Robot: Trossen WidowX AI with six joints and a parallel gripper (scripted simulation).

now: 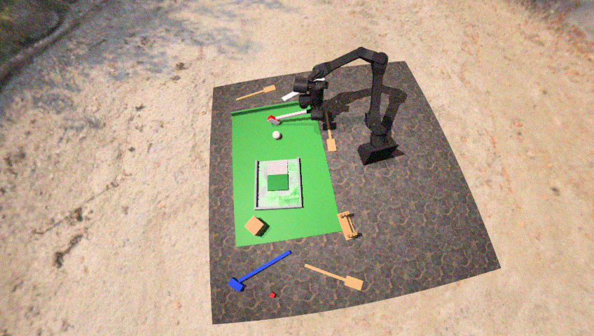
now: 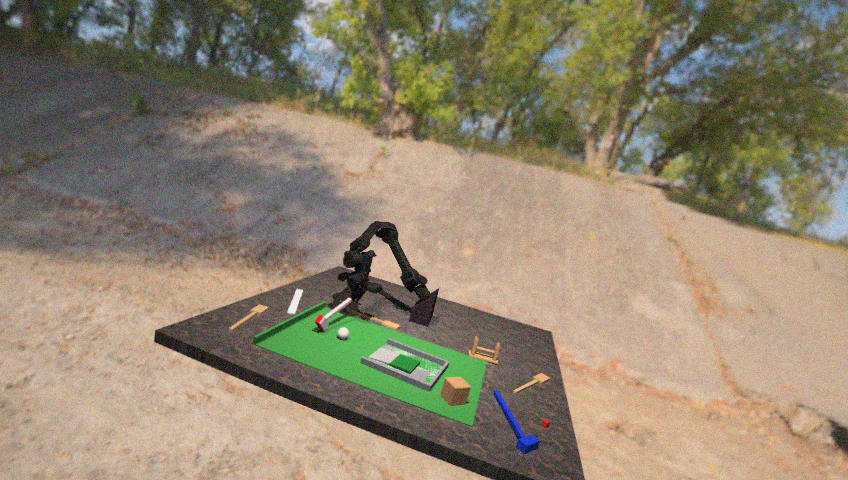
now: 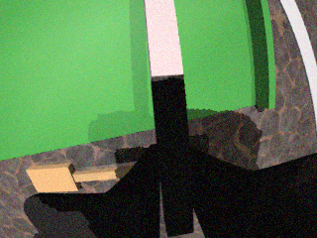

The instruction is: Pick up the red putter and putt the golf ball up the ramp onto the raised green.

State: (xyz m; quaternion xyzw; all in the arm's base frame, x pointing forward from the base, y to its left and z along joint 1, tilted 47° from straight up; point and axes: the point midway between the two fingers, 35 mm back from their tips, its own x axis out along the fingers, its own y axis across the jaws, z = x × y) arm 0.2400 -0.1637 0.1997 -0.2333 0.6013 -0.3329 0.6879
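My gripper tip is now 120 mm short of the red putter and 20 mm to the left of it. Round my gripper tip: white golf ball (220 mm ahead, 50 mm to the left, 50 mm below); green wall (220 mm ahead, 150 mm to the right, 60 mm below); white bar (10 mm ahead, 260 mm to the right, 70 mm below).
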